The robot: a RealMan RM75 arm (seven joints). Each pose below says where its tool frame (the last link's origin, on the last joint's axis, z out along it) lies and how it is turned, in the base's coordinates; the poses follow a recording.
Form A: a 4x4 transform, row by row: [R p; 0 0 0 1], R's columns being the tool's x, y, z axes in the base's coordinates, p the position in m. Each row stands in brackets.
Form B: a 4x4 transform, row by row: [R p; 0 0 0 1], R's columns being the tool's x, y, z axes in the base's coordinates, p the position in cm. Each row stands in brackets. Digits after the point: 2 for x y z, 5 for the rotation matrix.
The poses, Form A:
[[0.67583, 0.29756, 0.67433, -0.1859], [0.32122, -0.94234, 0.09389, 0.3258], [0.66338, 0.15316, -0.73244, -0.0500], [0, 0, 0, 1]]
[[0.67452, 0.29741, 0.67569, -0.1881], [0.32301, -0.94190, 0.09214, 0.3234], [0.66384, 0.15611, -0.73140, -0.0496], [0, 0, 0, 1]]
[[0.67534, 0.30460, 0.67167, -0.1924], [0.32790, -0.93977, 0.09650, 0.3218], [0.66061, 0.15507, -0.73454, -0.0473], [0, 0, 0, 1]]
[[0.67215, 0.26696, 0.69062, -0.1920], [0.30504, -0.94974, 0.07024, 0.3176], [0.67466, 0.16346, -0.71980, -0.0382], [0, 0, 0, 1]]
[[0.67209, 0.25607, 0.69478, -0.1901], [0.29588, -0.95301, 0.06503, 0.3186], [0.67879, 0.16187, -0.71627, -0.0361], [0, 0, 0, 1]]
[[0.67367, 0.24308, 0.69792, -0.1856], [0.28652, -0.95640, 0.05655, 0.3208], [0.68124, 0.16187, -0.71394, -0.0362], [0, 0, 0, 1]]
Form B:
[[0.67583, 0.29756, 0.67433, -18.59], [0.32122, -0.94234, 0.09389, 32.58], [0.66338, 0.15316, -0.73244, -5.00], [0, 0, 0, 1]]
[[0.67452, 0.29741, 0.67569, -18.81], [0.32301, -0.94190, 0.09214, 32.34], [0.66384, 0.15611, -0.73140, -4.96], [0, 0, 0, 1]]
[[0.67534, 0.30460, 0.67167, -19.24], [0.32790, -0.93977, 0.09650, 32.18], [0.66061, 0.15507, -0.73454, -4.73], [0, 0, 0, 1]]
[[0.67215, 0.26696, 0.69062, -19.20], [0.30504, -0.94974, 0.07024, 31.76], [0.67466, 0.16346, -0.71980, -3.82], [0, 0, 0, 1]]
[[0.67209, 0.25607, 0.69478, -19.01], [0.29588, -0.95301, 0.06503, 31.86], [0.67879, 0.16187, -0.71627, -3.61], [0, 0, 0, 1]]
[[0.67367, 0.24308, 0.69792, -18.56], [0.28652, -0.95640, 0.05655, 32.08], [0.68124, 0.16187, -0.71394, -3.62], [0, 0, 0, 1]]

